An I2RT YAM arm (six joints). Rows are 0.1 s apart.
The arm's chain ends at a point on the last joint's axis. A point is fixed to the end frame.
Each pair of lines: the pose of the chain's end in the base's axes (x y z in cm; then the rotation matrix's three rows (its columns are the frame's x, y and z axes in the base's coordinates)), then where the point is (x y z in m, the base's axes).
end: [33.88 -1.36 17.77], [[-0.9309 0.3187 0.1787], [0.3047 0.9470 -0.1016], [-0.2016 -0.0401 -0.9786]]
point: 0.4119 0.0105 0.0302
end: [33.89 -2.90 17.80], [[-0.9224 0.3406 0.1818], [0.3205 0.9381 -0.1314], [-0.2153 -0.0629 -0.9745]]
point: 0.4134 -0.0105 0.0304
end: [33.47 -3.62 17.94], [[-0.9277 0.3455 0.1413], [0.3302 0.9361 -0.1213], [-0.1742 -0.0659 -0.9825]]
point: 0.4033 -0.0166 0.0291
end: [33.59 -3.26 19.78], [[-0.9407 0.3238 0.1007], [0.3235 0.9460 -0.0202], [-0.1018 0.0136 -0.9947]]
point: 0.3975 0.0034 0.0475
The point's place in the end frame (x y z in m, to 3 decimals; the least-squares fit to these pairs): -0.031 0.052 0.155
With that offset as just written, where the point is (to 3 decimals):
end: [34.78 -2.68 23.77], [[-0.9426 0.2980 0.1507], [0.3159 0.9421 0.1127], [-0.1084 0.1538 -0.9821]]
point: 0.416 0.030 0.097
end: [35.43 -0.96 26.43], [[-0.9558 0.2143 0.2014], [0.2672 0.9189 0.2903], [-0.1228 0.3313 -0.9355]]
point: 0.426 0.075 0.140
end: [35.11 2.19 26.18], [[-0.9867 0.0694 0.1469], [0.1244 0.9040 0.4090], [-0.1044 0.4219 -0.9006]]
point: 0.408 0.128 0.147
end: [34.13 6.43 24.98], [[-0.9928 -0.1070 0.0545], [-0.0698 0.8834 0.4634], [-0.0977 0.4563 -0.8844]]
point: 0.375 0.184 0.139
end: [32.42 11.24 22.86], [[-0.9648 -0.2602 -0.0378], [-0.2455 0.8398 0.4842], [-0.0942 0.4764 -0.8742]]
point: 0.335 0.239 0.121
